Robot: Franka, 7 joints.
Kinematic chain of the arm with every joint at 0, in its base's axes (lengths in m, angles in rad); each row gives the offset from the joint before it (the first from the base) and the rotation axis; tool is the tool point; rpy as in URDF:
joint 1: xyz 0 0 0.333 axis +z
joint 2: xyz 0 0 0 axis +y
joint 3: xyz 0 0 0.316 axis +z
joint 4: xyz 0.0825 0 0 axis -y
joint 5: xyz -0.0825 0 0.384 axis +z
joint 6: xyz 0 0 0 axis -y
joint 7: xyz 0.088 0 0 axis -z
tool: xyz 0 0 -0.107 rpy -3.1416 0 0
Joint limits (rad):
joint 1: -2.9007..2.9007
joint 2: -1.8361..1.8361
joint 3: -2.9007..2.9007
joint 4: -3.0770..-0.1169
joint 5: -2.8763..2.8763
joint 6: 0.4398..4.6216
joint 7: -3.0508..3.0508
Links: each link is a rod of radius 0.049 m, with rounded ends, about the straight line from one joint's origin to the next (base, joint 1, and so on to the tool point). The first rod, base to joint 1, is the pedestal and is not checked.
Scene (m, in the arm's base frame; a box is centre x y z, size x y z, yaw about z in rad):
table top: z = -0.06
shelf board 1: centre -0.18 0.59 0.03 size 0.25 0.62 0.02 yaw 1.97
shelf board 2: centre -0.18 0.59 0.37 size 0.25 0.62 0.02 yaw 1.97
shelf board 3: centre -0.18 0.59 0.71 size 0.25 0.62 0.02 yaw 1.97
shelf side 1: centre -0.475 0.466 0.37 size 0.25 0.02 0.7 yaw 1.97
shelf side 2: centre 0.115 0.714 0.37 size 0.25 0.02 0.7 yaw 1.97
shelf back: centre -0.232 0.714 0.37 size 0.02 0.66 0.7 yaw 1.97
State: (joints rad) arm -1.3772 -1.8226 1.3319 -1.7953 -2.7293 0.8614 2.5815
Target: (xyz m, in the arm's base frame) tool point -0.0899 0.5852 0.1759
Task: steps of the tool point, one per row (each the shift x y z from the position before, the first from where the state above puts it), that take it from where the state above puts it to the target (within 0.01 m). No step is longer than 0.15 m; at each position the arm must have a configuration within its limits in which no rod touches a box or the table.
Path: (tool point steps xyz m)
1: -0.0696 -0.0103 -0.0006
2: -0.0695 -0.0196 -0.0155
3: -0.0696 -0.0295 -0.0255
4: -0.1015 -0.0264 -0.0988
5: -0.0760 -0.0627 -0.0752
6: -0.0241 0.0712 -0.0063
7: -0.0265 0.0632 0.0015
8: -0.0282 0.0524 0.0048

